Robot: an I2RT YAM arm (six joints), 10 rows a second.
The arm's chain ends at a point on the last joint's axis. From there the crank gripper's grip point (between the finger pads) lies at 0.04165 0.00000 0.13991 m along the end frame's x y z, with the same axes.
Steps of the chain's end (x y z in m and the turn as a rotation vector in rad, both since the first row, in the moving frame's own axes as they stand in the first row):
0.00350, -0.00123, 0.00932, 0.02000, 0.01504, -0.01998
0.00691, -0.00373, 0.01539, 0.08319, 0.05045, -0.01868
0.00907, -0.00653, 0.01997, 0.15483, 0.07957, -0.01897
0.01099, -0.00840, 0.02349, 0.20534, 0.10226, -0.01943
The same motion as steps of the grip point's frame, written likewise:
0.00556, -0.00487, 0.00864, 0.02000, 0.01504, -0.01998
0.01379, -0.01611, 0.01260, 0.08319, 0.05045, -0.01868
0.01980, -0.02872, 0.01450, 0.15483, 0.07957, -0.01897
0.02467, -0.03738, 0.01552, 0.20534, 0.10226, -0.01943

